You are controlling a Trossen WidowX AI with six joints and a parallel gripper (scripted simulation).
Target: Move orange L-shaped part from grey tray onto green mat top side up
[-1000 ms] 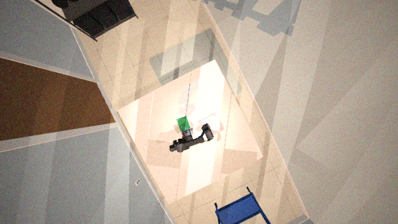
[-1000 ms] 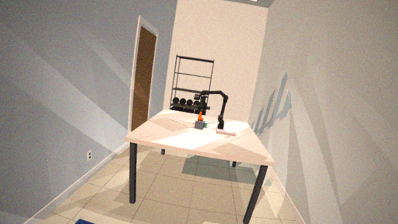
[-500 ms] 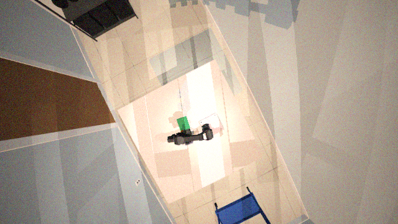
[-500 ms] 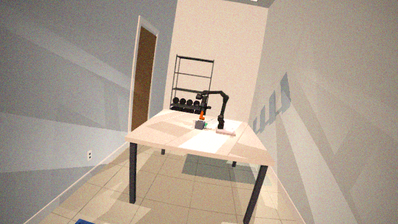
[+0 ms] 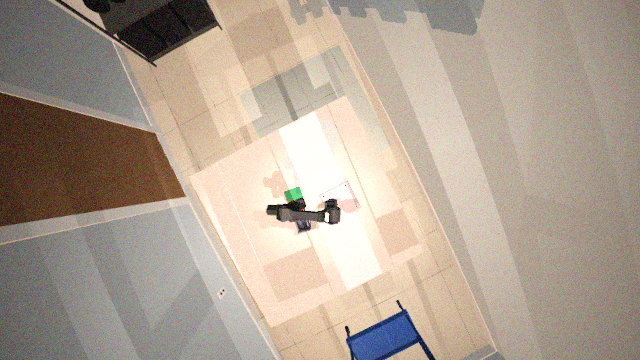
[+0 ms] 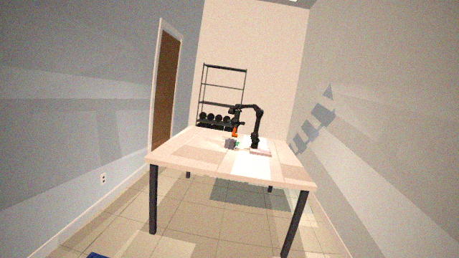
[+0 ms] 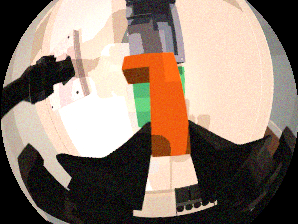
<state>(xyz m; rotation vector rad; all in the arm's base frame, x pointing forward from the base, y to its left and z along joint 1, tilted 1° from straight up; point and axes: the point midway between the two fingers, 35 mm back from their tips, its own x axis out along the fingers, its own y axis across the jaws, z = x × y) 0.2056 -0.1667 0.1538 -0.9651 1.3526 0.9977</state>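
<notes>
The green mat is 10 mm behind my gripper tip, 20 mm to the right of it and 170 mm below it. Round my gripper tip: orange L-shaped part 40 mm to the left, 30 mm below.
</notes>
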